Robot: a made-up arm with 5 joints.
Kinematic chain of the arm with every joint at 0, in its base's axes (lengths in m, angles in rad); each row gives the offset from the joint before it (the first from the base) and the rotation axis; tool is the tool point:
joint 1: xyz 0 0 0.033 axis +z
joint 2: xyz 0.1 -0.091 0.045 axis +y
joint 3: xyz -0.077 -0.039 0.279 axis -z
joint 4: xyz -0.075 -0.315 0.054 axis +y
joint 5: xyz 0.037 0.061 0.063 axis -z
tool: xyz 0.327 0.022 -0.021
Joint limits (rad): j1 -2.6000..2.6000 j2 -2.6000..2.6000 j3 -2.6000..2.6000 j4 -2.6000..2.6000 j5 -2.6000..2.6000
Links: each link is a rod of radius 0.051 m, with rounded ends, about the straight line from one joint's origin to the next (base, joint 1, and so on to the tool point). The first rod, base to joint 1, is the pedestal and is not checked.
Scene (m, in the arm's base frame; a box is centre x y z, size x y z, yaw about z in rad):
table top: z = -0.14
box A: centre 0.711 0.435 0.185 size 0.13 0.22 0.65 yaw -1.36
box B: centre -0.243 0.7 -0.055 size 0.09 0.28 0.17 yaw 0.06
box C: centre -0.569 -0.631 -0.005 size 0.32 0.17 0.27 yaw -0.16
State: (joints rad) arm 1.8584 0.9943 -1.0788 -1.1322 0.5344
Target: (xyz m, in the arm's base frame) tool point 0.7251 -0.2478 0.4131
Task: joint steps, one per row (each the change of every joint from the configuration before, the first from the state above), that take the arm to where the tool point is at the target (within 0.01 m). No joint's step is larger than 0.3 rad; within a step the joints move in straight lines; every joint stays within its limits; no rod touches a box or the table.
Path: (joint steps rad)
1: -0.2254 -0.2729 0.1452 0.1064 -0.0120
2: -0.2255 -0.2728 0.1453 0.1064 -0.0120
3: -0.2254 -0.2729 0.1452 0.1064 -0.0120
4: -0.2255 -0.2728 0.1453 0.1064 -0.0120
5: -0.2254 -0.2729 0.1452 0.1064 -0.0120
6: 0.0224 0.1847 -0.0206 -0.1586 0.2848
7: 0.0225 0.1848 -0.0206 -0.1586 0.2849
8: 0.0225 0.1847 -0.0207 -0.1585 0.2848
9: 0.0224 0.1847 -0.0206 -0.1586 0.2848

